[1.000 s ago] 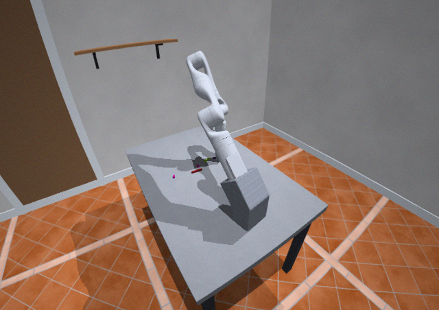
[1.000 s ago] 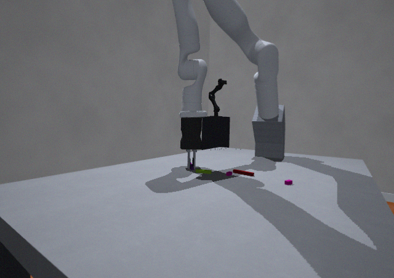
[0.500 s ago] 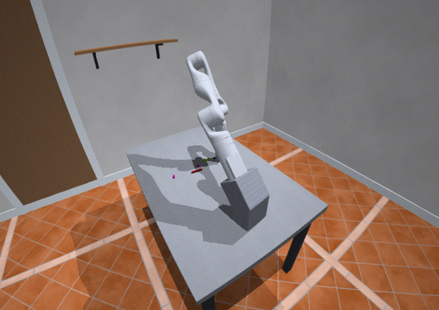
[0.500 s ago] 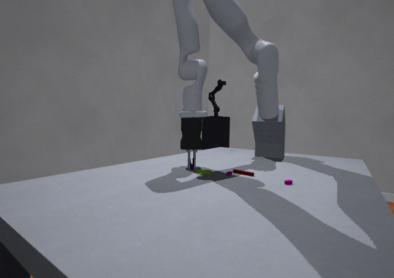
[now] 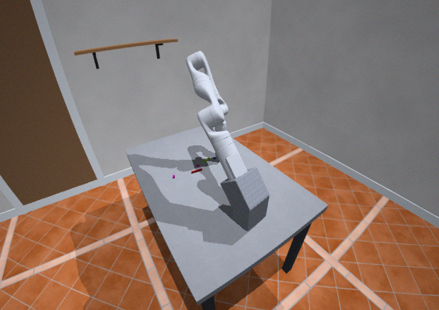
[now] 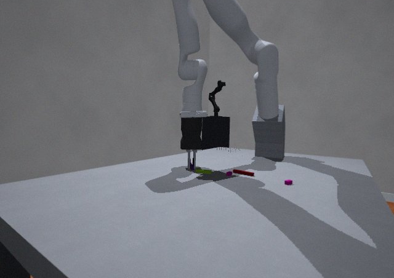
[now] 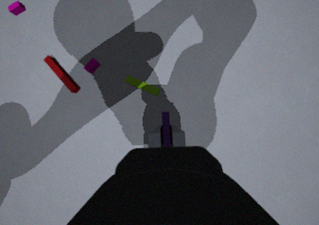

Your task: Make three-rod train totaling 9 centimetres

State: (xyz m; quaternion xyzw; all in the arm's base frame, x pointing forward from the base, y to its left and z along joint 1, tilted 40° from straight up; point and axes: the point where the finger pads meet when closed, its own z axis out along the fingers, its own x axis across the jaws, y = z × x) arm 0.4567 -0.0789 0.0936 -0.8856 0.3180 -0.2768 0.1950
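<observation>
Right now my hand is 1 cm above the purple rod. Also, from my hand: blue rod (3 cm behind, 5 cm to the right, 1 cm below); then lime rod (1 cm ahead, 7 cm to the left, 1 cm below); then red rod (7 cm behind, 17 cm to the left, 1 cm below).
</observation>
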